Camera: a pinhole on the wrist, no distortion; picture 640 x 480 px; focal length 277.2 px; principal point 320.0 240.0 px. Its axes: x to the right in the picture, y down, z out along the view. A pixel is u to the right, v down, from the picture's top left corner.
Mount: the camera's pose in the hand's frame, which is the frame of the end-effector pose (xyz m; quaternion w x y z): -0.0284 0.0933 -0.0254 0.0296 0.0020 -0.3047 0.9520
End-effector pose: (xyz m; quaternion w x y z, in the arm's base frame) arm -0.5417 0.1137 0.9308 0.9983 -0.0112 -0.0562 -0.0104
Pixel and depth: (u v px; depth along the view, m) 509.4 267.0 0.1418
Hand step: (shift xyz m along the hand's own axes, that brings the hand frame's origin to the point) -0.1279 0.0051 0.0842
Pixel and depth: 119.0 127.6 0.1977
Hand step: 0.1165 0.0358 0.1790
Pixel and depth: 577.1 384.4 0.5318
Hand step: -0.5443 -0.4132 0.2577
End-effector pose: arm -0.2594 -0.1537 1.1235 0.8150 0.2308 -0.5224 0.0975
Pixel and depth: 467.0 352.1 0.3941
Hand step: -0.2518 -0.2534 0.2076
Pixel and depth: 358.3 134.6 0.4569
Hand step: -0.0879 -0.0272 0.4488
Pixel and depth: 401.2 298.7 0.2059
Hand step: -0.0940 -0.0583 0.1183
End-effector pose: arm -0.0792 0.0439 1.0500 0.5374 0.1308 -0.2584 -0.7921
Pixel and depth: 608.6 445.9 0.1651
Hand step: -0.2094 -0.0927 0.0417
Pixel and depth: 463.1 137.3 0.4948
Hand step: -0.2799 -0.0308 0.4894
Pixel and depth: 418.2 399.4 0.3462
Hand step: -0.1672 -0.2626 0.1437
